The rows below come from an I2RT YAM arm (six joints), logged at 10 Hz.
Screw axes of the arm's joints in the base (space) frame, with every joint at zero. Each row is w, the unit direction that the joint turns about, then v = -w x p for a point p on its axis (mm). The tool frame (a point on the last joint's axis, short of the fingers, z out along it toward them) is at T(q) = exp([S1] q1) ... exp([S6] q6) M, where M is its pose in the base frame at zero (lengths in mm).
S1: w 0 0 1 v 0 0 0
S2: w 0 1 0 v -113.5 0 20
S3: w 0 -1 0 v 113.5 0 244
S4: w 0 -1 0 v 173.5 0 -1
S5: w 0 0 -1 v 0 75 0
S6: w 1 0 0 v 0 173.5 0
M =
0 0 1 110.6
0 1 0 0
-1 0 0 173.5
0 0 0 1
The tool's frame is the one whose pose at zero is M.
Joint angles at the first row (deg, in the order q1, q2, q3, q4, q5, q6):
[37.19 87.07 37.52 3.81 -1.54 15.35]
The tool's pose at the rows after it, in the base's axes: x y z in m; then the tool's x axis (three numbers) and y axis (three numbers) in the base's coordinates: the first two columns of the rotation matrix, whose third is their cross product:
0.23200 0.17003 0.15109 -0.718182 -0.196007 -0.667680 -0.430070 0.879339 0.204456
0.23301 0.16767 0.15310 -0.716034 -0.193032 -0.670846 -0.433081 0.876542 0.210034
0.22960 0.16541 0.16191 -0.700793 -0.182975 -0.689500 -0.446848 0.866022 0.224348
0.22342 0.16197 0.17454 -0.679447 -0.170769 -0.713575 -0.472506 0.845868 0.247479
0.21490 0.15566 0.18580 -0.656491 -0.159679 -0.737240 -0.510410 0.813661 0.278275
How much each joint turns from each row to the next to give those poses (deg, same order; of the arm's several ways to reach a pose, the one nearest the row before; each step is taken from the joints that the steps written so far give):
[-1.16 0.02 0.00 0.03 -0.13 -0.04]
[-0.59 -0.48 -0.02 -0.11 -0.72 -0.35]
[-0.09 -2.49 -0.48 -0.24 -0.92 -0.09]
[-0.06 -3.78 -0.73 -0.59 -1.75 -0.15]
[-0.46 -4.44 -1.48 -0.27 -3.08 -0.46]

